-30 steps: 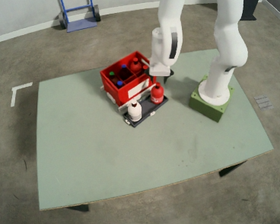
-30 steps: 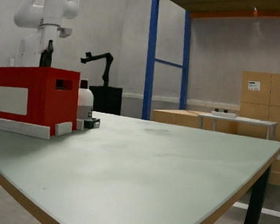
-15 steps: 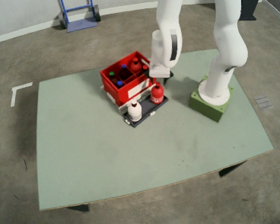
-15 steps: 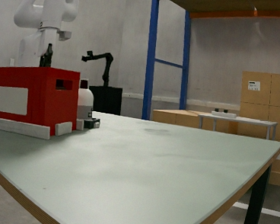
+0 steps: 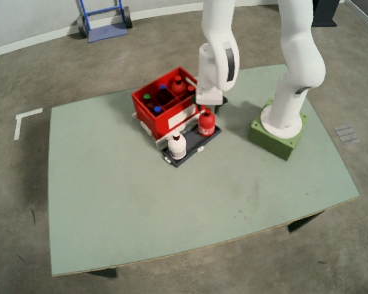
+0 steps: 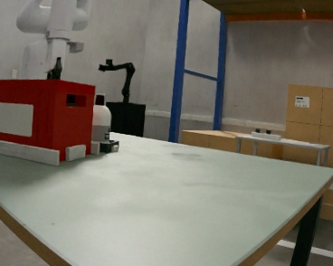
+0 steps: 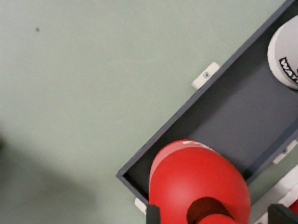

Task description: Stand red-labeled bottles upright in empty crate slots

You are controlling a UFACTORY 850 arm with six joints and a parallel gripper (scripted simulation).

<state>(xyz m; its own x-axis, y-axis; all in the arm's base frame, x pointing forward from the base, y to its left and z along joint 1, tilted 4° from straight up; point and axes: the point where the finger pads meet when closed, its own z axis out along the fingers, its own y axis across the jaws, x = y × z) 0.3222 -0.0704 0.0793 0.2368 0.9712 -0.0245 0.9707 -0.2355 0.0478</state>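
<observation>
Right now my hand is 80 mm above the red-capped bottle. Round my hand: white bottle (150 mm ahead, 90 mm to the left, 80 mm below); then red crate (140 mm ahead, 130 mm to the right, 80 mm below); then dark grey tray (150 mm below, 80 mm ahead, 50 mm to the left).
</observation>
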